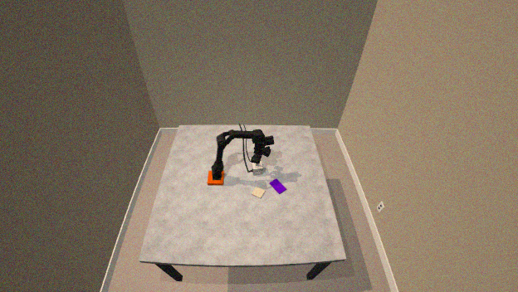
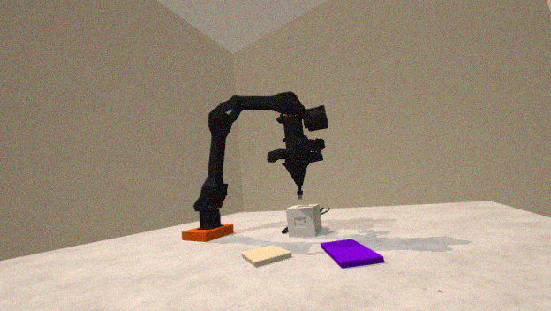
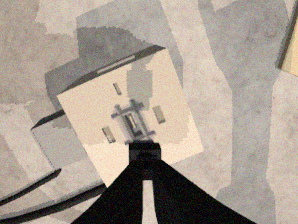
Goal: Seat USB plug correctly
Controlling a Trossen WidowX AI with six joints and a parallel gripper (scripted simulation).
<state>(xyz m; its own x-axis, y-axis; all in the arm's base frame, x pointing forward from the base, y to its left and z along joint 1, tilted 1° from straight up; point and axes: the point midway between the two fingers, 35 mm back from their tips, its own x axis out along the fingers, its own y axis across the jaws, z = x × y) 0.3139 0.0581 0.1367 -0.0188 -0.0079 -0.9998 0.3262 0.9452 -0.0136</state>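
My gripper tip is now 2 cm above the black USB plug. Round my gripper tip: beige flat tile: 1 cm behind, 20 cm to the right, 13 cm below; then purple flat tile: 14 cm ahead, 15 cm to the right, 13 cm below.
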